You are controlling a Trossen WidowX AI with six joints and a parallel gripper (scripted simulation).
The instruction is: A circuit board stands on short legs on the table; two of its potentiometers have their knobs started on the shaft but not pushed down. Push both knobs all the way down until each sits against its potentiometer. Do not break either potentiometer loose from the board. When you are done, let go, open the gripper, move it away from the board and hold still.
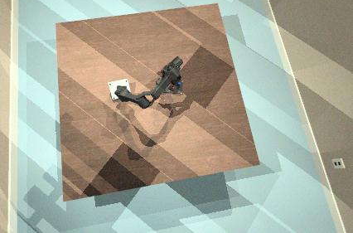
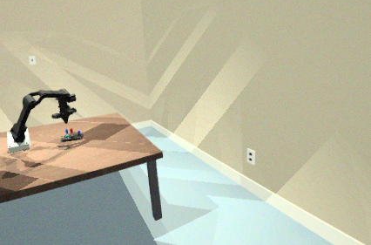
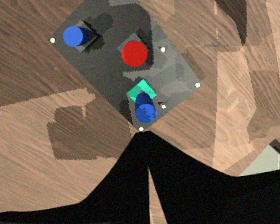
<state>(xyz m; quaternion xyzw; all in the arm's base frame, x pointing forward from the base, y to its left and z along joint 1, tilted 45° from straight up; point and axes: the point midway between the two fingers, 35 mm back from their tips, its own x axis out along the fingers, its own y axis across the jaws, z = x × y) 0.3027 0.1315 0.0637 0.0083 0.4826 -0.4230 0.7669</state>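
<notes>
Now: gripper tip 1 cm past the blue knob and 7 cm above it. From my gripper tip the other things lie so: red knob (3 cm ahead, 3 cm to the right, 6 cm below).
</notes>
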